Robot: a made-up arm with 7 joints.
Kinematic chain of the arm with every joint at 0, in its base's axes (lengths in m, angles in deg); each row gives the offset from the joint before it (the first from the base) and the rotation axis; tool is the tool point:
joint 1: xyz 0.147 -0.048 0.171 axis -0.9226 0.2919 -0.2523
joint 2: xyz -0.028 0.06 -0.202 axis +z
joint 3: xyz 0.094 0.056 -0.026 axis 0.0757 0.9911 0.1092
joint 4: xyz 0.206 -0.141 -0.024 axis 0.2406 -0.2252 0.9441
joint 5: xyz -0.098 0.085 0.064 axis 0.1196 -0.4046 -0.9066
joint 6: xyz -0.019 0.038 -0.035 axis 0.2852 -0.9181 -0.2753
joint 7: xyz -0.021 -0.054 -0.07 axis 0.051 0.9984 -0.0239
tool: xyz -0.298 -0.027 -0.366
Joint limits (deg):
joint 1: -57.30..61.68
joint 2: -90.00..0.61
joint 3: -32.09..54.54
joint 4: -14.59..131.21
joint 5: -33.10..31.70
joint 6: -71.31..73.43
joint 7: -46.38..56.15
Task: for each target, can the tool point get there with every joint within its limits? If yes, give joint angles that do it. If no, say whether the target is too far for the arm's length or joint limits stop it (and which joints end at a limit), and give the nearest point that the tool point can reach.
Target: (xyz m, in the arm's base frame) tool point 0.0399 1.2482 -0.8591
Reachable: no: too far | nearest point 0.0603 0.7125 -0.5273 | short by 0.631 m
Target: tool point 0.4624 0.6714 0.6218
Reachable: no: joint limits stop it (at a limit: joint 1, joint 2, joint 6, joint 7) | nearest point 0.4543 0.5079 0.4071 | short by 0.270 m
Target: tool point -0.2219 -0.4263 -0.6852
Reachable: yes | joints -1.86 -80.80 39.43 110.60 -12.58 -51.74 -2.33
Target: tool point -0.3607 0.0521 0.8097
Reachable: no: joint limits stop it (at a limit: joint 1, joint 2, joint 3, joint 4, joint 6) | nearest point -0.3335 0.0157 0.7527 | short by 0.073 m
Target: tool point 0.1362 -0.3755 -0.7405
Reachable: yes | joints 1.35 -33.82 32.32 111.19 -12.67 -20.42 -4.36
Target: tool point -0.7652 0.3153 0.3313
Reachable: no: joint limits stop it (at a limit: joint 1, joint 2, joint 3, joint 6) | nearest point -0.5455 0.1133 0.3121 | short by 0.299 m
